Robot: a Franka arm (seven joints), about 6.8 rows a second.
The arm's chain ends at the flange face. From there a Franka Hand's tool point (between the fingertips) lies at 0.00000 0.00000 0.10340 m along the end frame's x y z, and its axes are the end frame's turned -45 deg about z.
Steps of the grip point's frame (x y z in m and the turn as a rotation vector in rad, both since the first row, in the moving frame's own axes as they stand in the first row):
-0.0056 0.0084 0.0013 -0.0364 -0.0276 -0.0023
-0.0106 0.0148 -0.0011 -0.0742 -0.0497 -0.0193
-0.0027 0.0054 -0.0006 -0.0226 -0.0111 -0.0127
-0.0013 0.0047 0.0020 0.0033 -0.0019 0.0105
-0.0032 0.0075 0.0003 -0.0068 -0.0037 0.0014
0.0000 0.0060 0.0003 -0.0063 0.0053 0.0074
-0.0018 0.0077 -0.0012 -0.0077 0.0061 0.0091
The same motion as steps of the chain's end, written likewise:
0.0013 0.0052 0.0014 -0.0453 0.0062 -0.0023
0.0011 0.0089 -0.0007 -0.0876 0.0173 -0.0193
0.0011 0.0033 -0.0006 -0.0238 0.0081 -0.0127
0.0028 0.0043 0.0020 0.0010 -0.0037 0.0105
0.0028 0.0068 0.0003 -0.0074 0.0022 0.0014
0.0034 0.0042 0.0003 -0.0007 0.0082 0.0074
0.0032 0.0066 -0.0012 -0.0011 0.0098 0.0091

